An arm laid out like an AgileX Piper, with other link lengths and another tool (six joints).
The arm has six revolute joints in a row. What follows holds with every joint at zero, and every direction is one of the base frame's.
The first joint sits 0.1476 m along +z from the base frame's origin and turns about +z.
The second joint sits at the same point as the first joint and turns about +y.
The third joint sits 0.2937 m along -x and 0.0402 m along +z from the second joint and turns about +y.
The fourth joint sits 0.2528 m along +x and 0.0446 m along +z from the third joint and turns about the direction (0.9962, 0, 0.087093).
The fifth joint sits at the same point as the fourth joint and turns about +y.
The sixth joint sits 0.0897 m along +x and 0.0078 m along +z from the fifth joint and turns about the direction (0.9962, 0, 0.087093).
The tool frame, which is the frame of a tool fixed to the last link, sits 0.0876 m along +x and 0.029 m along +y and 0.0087 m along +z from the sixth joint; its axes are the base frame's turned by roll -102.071, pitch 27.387 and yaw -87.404 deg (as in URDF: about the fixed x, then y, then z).
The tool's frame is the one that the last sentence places.
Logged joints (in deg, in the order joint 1, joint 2, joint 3, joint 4, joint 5, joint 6), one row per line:
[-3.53 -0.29 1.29 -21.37 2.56 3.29]
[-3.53 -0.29 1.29 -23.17 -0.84 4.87]
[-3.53 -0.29 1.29 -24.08 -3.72 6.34]
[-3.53 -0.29 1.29 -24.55 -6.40 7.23]
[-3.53 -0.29 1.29 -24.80 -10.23 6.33]
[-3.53 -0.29 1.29 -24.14 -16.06 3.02]
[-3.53 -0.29 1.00 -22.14 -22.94 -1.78]
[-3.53 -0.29 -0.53 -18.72 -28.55 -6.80]
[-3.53 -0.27 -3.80 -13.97 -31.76 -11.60]
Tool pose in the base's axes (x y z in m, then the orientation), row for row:
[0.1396 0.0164 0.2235 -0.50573 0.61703 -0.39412 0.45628]
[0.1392 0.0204 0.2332 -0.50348 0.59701 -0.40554 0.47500]
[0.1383 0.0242 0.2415 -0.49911 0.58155 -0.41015 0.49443]
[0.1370 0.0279 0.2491 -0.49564 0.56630 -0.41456 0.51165]
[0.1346 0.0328 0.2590 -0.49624 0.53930 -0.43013 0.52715]
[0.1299 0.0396 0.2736 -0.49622 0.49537 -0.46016 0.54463]
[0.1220 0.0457 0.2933 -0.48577 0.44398 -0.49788 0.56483]
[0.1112 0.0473 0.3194 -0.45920 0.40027 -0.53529 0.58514]
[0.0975 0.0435 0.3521 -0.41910 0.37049 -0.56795 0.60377]
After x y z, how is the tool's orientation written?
As a quaternion, x y z w.
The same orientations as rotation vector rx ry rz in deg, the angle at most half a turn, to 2 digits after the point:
[-71.44 87.17 -55.68]
[-70.53 83.64 -56.81]
[-69.33 80.78 -56.97]
[-68.33 78.07 -57.15]
[-67.96 73.86 -58.91]
[-67.45 67.34 -62.55]
[-65.47 59.84 -67.10]
[-61.37 53.49 -71.54]
[-55.58 49.13 -75.32]

